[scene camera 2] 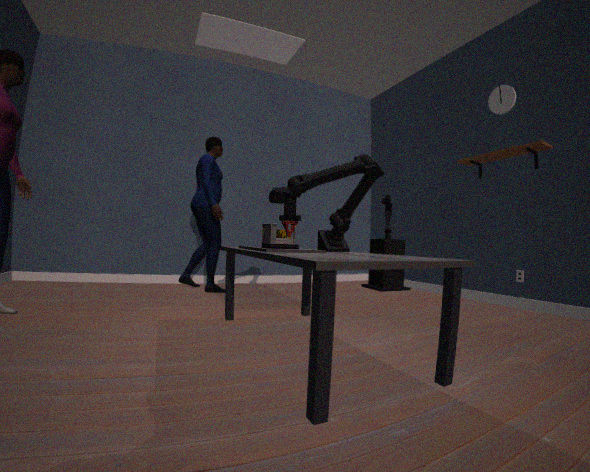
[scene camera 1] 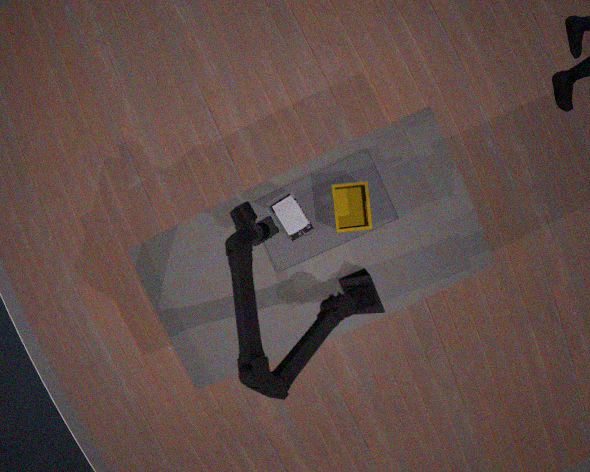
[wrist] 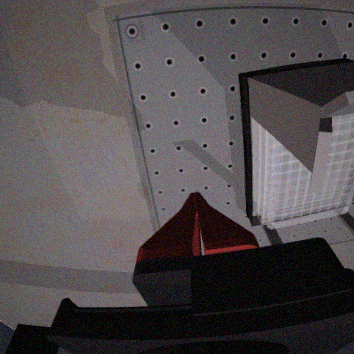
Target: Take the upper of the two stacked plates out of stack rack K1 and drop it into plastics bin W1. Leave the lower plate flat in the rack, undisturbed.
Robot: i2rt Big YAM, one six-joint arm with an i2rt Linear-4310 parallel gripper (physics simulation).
In view: the gripper (wrist: 195,198) and a gridded plate (scene camera 1: 287,210).
